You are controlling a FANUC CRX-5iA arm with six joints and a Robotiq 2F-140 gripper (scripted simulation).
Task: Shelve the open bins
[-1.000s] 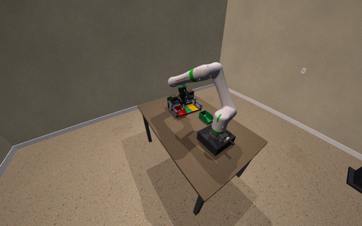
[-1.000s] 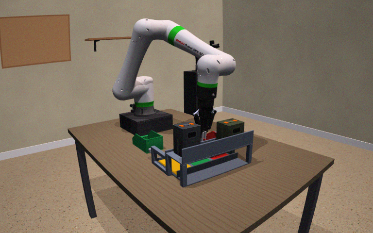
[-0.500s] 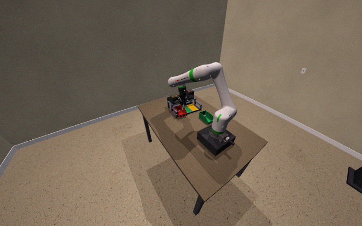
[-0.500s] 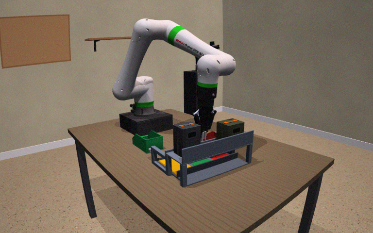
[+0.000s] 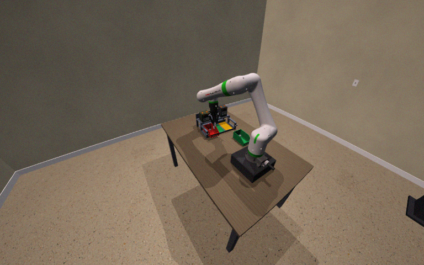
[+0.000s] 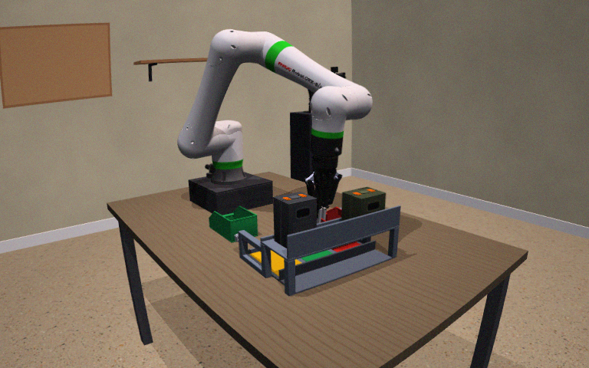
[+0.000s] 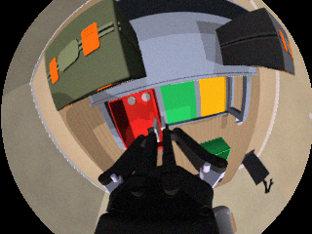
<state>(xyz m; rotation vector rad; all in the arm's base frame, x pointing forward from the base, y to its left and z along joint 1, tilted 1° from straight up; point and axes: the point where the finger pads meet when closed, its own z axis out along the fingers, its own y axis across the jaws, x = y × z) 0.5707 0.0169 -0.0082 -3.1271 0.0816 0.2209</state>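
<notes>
Right now my hand is 1 cm past the red bin, 5 cm to the right of it and 4 cm above it. Round my hand: green bin 26 cm behind, 17 cm to the right, 6 cm below; olive box 15 cm ahead, 4 cm to the left, 6 cm above; black box 13 cm ahead, 19 cm to the right, 7 cm above.
</notes>
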